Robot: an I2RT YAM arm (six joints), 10 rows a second.
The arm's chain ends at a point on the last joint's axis. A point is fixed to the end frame.
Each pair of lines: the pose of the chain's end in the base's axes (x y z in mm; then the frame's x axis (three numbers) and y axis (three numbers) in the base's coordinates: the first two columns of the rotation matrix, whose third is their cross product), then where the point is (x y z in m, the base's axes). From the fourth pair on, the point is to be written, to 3 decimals.
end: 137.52, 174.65, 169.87, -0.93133, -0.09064, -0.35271, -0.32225, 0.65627, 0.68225
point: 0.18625 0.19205 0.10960
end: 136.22, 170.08, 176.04, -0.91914, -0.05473, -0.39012, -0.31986, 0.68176, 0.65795
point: 0.18814 0.18423 0.11761
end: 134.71, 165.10, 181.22, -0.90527, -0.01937, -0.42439, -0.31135, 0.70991, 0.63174
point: 0.18942 0.17554 0.12459
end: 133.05, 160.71, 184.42, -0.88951, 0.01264, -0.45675, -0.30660, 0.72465, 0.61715
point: 0.190 0.169 0.130
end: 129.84, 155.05, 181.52, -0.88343, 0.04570, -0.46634, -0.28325, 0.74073, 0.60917
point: 0.188 0.160 0.127
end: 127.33, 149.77, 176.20, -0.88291, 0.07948, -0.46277, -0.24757, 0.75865, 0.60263
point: 0.185 0.152 0.122
